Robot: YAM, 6 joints.
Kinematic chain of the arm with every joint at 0, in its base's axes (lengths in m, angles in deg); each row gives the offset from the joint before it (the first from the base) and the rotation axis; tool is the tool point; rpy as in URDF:
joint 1: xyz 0 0 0.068 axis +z
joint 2: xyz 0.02 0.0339 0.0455 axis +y
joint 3: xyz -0.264 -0.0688 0 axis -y
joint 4: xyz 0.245 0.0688 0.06 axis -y
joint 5: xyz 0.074 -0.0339 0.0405 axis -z
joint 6: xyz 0.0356 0 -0.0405 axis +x
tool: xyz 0 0 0 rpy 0 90 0
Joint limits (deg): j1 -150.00..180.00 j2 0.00..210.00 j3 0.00..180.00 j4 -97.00..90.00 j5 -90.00..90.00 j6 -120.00..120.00
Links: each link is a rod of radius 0.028 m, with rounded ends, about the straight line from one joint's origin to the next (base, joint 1, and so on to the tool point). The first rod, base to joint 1, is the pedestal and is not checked.
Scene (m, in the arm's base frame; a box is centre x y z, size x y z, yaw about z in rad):
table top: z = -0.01
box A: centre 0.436 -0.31 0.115 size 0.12 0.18 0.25 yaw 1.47
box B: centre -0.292 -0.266 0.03 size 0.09 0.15 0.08 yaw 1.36
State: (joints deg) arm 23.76 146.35 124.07 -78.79 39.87 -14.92
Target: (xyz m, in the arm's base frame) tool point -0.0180 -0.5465 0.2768
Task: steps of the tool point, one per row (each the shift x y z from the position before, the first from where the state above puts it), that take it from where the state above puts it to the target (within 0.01 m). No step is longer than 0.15 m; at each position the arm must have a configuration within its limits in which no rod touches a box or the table.
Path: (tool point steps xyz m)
1: 0.0577 -0.1077 0.0441
2: 0.0222 -0.1254 0.0534
3: -0.0201 -0.1291 0.0607
4: -0.0629 -0.1162 0.0655
5: -0.0861 -0.1000 -0.0175
6: -0.1091 -0.0759 -0.0176
7: -0.1253 -0.0466 -0.0173
8: -0.1335 -0.0140 -0.0175

